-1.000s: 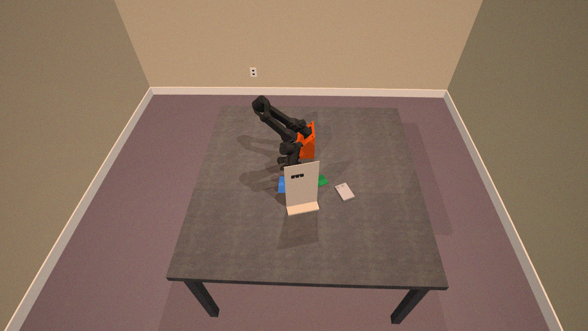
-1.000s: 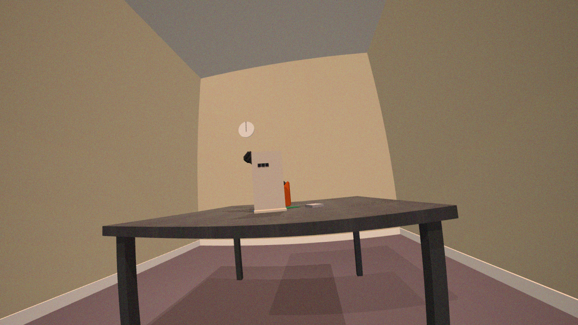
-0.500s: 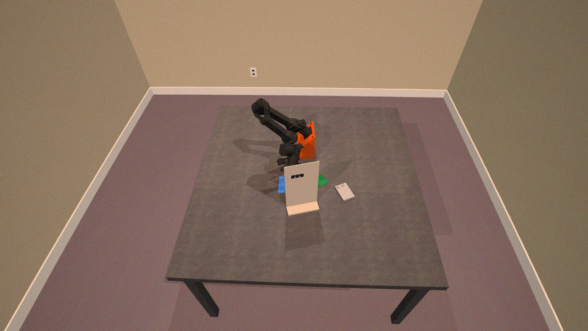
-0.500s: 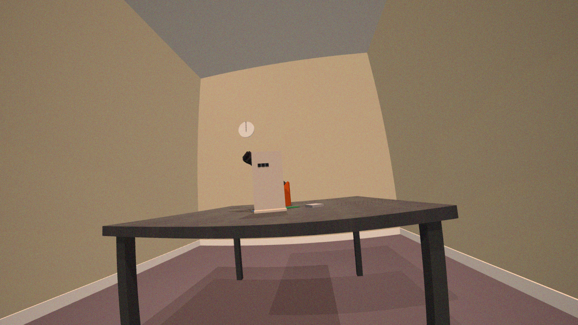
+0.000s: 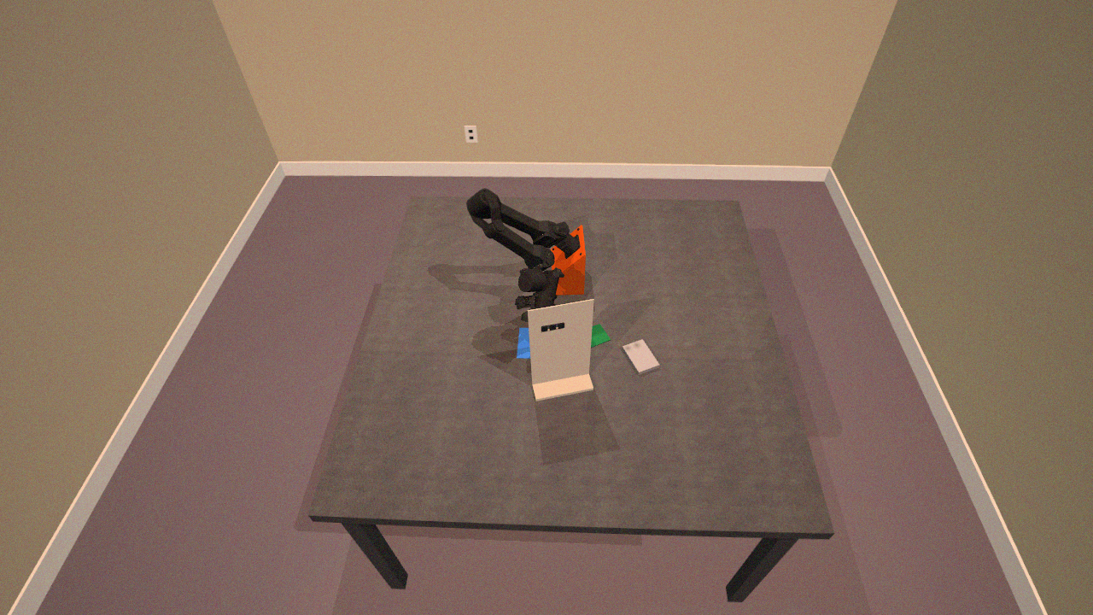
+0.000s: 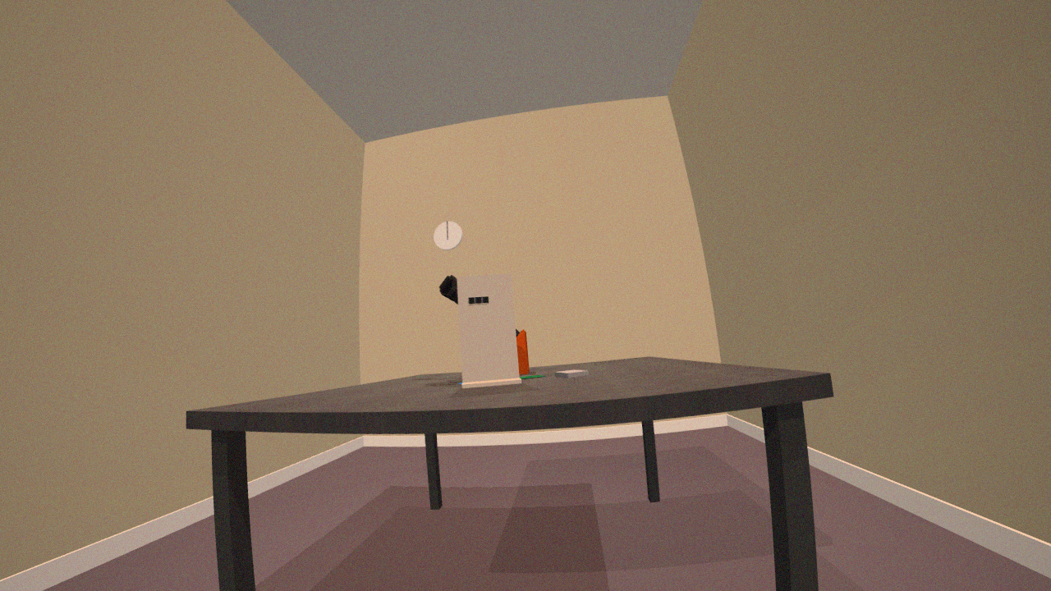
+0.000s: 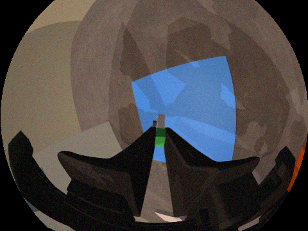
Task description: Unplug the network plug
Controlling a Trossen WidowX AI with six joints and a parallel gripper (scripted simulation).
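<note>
Now: gripper tip 10 mm past the blue square and 30 mm above it. The rest, counted from my gripper tip: beige panel (150 mm ahead, 50 mm to the left, 120 mm above); green plug (right at my gripper tip).
</note>
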